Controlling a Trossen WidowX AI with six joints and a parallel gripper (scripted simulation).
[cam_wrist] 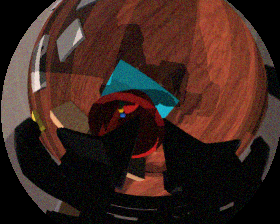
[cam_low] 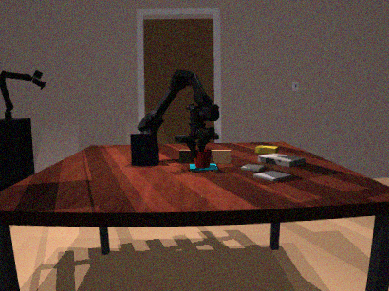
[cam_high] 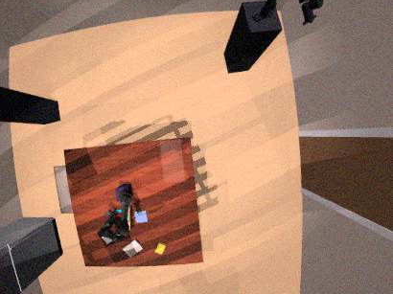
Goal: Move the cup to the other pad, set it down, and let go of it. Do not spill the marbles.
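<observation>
The red cup lies 20 mm ahead of my gripper tip, 10 mm to the left of it and 10 mm below it. From my gripper tip the other things lie so: cyan pad 30 mm ahead, 20 mm to the left, 50 mm below; light blue pad 70 mm ahead, 200 mm to the left, 50 mm below; tan bar 50 mm ahead, 110 mm to the left, 20 mm below.
</observation>
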